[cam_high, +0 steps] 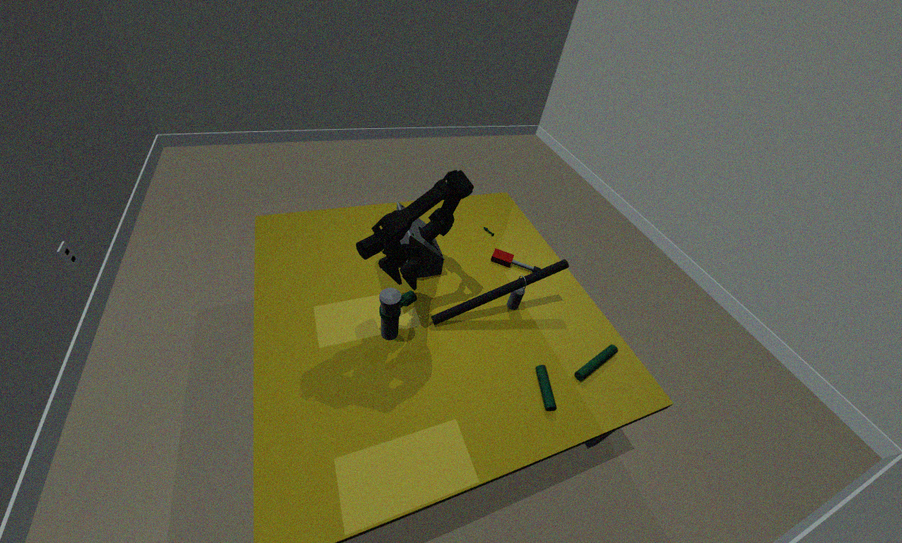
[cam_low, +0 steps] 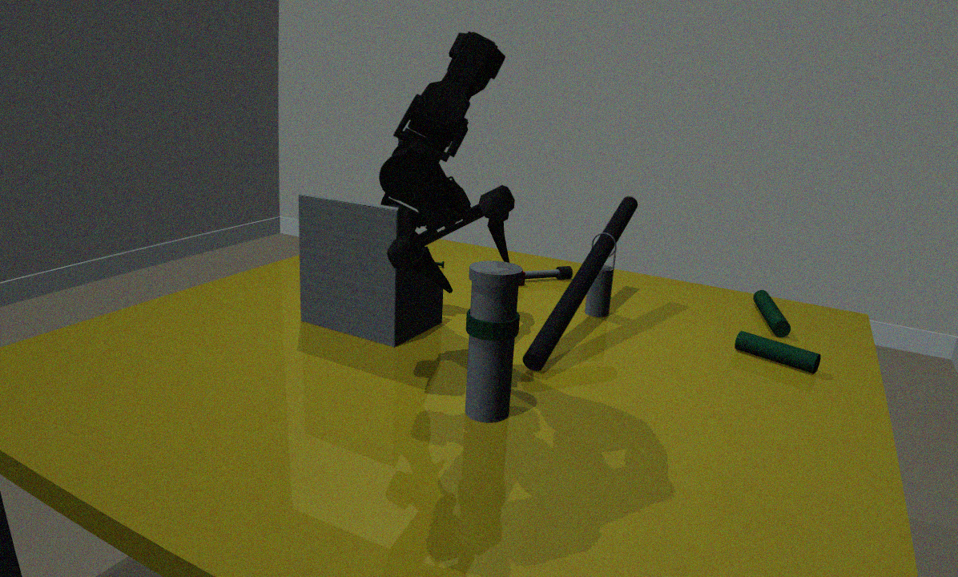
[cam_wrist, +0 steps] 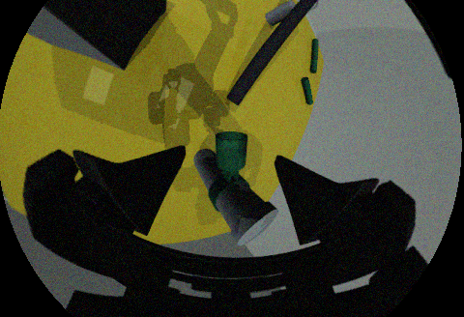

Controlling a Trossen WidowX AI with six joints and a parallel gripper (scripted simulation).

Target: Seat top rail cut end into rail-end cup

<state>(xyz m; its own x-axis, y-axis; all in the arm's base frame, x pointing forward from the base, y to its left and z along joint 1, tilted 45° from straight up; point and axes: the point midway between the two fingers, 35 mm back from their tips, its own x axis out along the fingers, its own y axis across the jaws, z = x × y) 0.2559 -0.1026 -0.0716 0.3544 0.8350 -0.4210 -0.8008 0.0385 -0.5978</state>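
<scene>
Now: the green rail-end cup 30 mm below my gripper tip, 30 mm ahead of it and 10 mm to the right of it. From my gripper tip the other things lie so: red-handled tool (540 mm to the left, 200 mm behind, 150 mm below); then short post (430 mm to the left, 60 mm below, 10 mm ahead).
</scene>
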